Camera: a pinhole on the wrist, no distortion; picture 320 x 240 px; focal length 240.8 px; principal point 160.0 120.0 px. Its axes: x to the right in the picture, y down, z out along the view. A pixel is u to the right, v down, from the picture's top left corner.
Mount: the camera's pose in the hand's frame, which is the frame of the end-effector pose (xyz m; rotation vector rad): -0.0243 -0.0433 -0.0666 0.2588 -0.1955 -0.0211
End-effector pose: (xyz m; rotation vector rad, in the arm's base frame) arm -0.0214 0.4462 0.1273 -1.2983 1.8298 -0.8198
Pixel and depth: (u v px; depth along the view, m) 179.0 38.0 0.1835
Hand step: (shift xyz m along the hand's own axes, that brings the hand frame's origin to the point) -0.0456 -0.1506 0.0941
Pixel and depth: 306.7 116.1 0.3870
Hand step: 0.1316 -0.1578 0.3433
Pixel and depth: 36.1 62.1 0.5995
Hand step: -0.4430 -0.3197 0.4063
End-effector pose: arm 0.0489 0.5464 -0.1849 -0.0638 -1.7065 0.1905
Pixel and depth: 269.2 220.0 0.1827
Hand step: 0.0210 -0.0198 0.1417
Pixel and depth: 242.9 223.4 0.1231
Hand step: -0.0069 -0.0252 0.0717
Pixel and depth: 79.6 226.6 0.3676
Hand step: -0.2170 0.0269 0.3003
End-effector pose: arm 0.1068 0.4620 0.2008 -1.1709 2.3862 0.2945
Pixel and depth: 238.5 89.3 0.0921
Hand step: -0.0127 -0.0793 0.0234
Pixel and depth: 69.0 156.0 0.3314
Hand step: -0.2119 -0.0733 0.2365
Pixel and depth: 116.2 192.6 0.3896
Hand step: -0.1702 -0.0248 0.3194
